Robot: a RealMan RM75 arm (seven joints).
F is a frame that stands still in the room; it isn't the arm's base.
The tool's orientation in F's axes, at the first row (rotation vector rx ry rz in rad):
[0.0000, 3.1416, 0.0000]
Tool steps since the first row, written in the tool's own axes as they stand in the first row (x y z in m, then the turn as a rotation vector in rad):
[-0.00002, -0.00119, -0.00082, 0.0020, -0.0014, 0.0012]
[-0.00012, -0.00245, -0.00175, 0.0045, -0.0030, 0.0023]
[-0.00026, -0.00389, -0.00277, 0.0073, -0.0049, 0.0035]
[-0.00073, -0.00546, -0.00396, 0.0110, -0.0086, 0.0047]
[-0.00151, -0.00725, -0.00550, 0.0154, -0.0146, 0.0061]
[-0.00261, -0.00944, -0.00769, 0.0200, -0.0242, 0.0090]
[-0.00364, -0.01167, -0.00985, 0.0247, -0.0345, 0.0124]
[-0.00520, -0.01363, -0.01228, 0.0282, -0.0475, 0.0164]
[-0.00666, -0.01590, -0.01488, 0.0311, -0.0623, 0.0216]
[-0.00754, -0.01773, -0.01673, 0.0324, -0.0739, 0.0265]
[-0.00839, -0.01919, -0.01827, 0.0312, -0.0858, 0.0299]
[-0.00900, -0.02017, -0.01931, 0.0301, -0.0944, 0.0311]
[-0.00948, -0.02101, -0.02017, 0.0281, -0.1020, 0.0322]
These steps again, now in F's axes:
[0.00002, -0.00119, 0.00082, -0.0020, -0.0014, -0.0012]
[0.00012, -0.00245, 0.00175, -0.0045, -0.0030, -0.0023]
[0.00026, -0.00389, 0.00277, -0.0073, -0.0049, -0.0035]
[0.00073, -0.00546, 0.00396, -0.0110, -0.0086, -0.0047]
[0.00151, -0.00725, 0.00550, -0.0154, -0.0146, -0.0061]
[0.00261, -0.00944, 0.00769, -0.0200, -0.0242, -0.0090]
[0.00364, -0.01167, 0.00985, -0.0247, -0.0345, -0.0124]
[0.00520, -0.01363, 0.01228, -0.0282, -0.0475, -0.0164]
[0.00666, -0.01590, 0.01488, -0.0311, -0.0623, -0.0216]
[0.00754, -0.01773, 0.01673, -0.0324, -0.0739, -0.0265]
[0.00839, -0.01919, 0.01827, -0.0312, -0.0858, -0.0299]
[0.00900, -0.02017, 0.01931, -0.0301, -0.0944, -0.0311]
[0.00948, -0.02101, 0.02017, -0.0281, -0.1020, -0.0322]

